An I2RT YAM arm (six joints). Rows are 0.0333 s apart.
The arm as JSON. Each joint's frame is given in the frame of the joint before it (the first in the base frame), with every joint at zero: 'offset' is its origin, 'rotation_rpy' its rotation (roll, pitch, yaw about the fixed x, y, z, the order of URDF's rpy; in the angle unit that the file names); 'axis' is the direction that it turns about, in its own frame. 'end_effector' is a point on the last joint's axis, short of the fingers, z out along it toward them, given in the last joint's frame.
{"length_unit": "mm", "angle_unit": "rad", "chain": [
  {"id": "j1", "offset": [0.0, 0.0, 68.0], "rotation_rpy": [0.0, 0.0, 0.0], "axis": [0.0, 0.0, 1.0]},
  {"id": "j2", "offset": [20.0, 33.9, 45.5], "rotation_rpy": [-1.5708, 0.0, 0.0], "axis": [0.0, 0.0, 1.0]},
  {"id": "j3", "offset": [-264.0, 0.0, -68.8], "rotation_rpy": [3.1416, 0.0, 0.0], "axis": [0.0, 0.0, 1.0]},
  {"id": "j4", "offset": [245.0, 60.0, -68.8], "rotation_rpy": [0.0, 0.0, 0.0], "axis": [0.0, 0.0, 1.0]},
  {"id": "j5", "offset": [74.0, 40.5, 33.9], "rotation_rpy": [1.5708, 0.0, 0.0], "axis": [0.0, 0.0, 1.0]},
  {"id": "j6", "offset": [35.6, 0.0, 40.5], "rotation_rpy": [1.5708, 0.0, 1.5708], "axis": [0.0, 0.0, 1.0]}
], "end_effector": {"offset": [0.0, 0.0, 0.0], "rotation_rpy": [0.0, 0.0, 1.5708]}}
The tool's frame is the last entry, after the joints.
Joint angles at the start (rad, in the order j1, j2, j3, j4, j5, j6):
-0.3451, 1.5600, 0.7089, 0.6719, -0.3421, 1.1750
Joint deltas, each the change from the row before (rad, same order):
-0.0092, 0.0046, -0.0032, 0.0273, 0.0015, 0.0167
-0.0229, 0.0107, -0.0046, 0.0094, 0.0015, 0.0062
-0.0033, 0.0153, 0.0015, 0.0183, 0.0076, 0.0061
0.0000, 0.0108, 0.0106, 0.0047, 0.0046, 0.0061
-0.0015, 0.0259, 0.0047, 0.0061, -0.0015, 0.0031
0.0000, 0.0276, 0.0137, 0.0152, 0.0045, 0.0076
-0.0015, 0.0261, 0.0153, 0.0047, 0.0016, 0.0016
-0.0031, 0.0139, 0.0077, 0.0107, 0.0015, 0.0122
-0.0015, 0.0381, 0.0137, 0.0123, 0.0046, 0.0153
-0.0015, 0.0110, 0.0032, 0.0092, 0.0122, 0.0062
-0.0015, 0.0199, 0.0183, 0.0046, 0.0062, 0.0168
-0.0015, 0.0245, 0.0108, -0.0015, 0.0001, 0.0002
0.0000, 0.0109, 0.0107, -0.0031, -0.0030, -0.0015
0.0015, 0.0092, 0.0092, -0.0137, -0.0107, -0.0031
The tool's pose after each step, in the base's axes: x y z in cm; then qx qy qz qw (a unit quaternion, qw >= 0). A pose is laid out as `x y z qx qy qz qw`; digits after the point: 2 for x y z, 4 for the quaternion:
31.37 -10.33 21.41 0.4452 0.6138 0.3777 0.5314
31.16 -11.07 21.03 0.4561 0.6080 0.3722 0.5327
31.31 -11.28 20.80 0.4598 0.6037 0.3709 0.5353
31.58 -11.40 20.83 0.4616 0.6006 0.3715 0.5368
31.87 -11.57 20.22 0.4667 0.6025 0.3709 0.5306
32.34 -11.77 19.91 0.4699 0.5997 0.3716 0.5306
32.79 -12.01 19.57 0.4729 0.5997 0.3704 0.5287
33.00 -12.22 19.45 0.4766 0.5950 0.3728 0.5289
33.51 -12.51 18.71 0.4861 0.5922 0.3736 0.5229
33.64 -12.66 18.53 0.4911 0.5878 0.3711 0.5250
34.07 -12.92 18.43 0.4973 0.5815 0.3734 0.5245
34.40 -13.11 17.89 0.5019 0.5837 0.3712 0.5192
34.65 -13.21 17.78 0.5016 0.5852 0.3714 0.5177
34.86 -13.19 17.59 0.5012 0.5906 0.3729 0.5107

